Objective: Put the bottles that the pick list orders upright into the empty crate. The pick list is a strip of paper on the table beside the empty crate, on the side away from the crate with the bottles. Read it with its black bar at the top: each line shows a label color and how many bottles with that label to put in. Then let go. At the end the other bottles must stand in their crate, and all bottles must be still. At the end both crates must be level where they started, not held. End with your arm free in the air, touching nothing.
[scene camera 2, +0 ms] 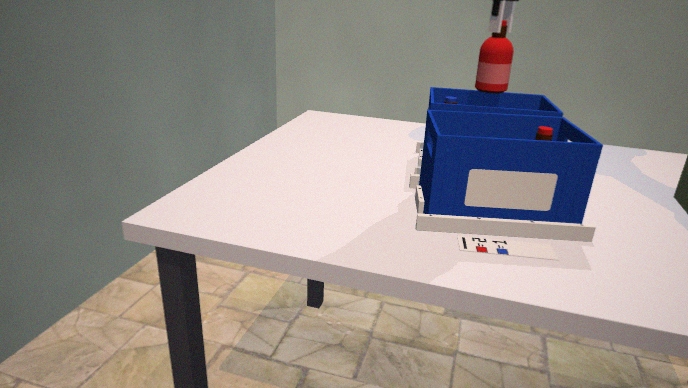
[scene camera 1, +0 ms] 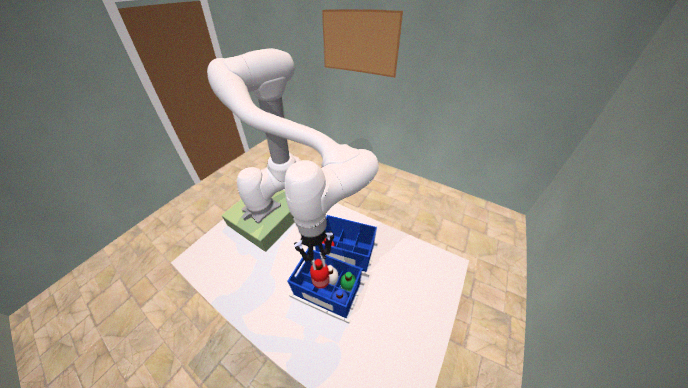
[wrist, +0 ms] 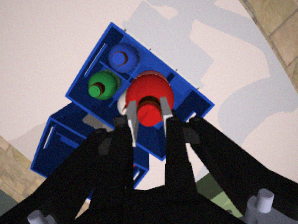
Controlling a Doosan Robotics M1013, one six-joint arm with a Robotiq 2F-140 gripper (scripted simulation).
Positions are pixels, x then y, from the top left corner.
Scene:
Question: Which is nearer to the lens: the blue bottle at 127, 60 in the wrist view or the blue crate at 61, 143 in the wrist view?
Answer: The blue bottle.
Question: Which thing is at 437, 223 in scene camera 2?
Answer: A pale rail.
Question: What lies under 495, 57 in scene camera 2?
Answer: A red bottle.

